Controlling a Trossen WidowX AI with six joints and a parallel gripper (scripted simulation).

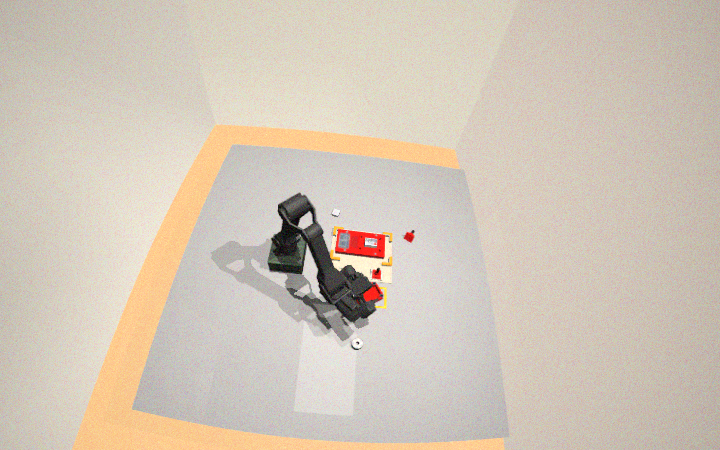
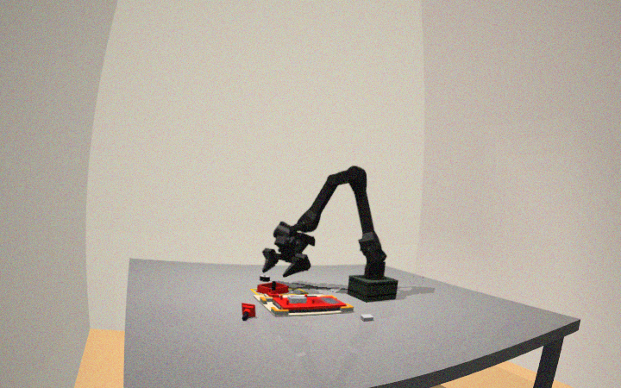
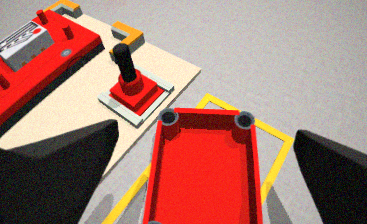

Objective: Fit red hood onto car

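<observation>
My gripper tip is 6 cm above the red hood. Round my gripper tip: grey engine block (1 cm ahead, 22 cm to the left, 4 cm below); then cream jig (2 cm behind, 19 cm to the left, 6 cm below).
</observation>
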